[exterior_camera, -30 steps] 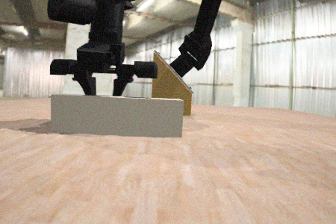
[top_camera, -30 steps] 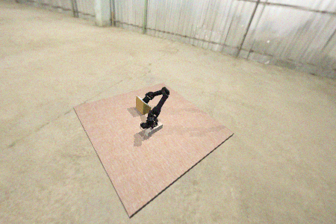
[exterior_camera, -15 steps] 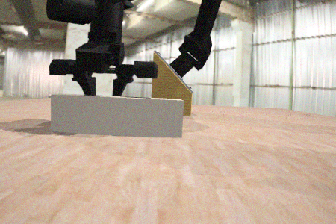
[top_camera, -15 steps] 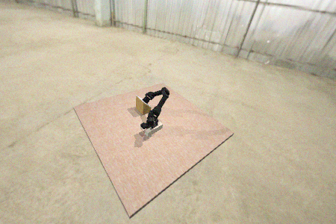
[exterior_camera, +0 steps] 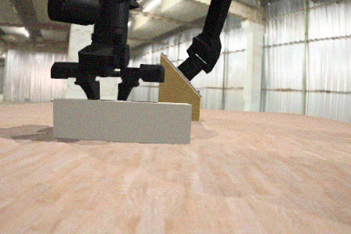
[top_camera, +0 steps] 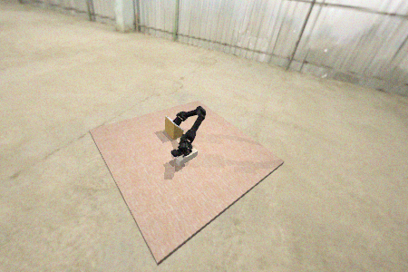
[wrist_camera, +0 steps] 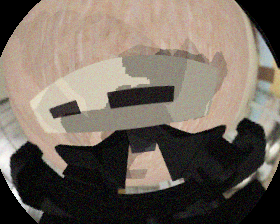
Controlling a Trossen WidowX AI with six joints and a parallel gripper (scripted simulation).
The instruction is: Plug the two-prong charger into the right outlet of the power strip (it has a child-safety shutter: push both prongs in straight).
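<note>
Now: the charger 20 mm ahead of my gripper tip and 10 mm above it.
</note>
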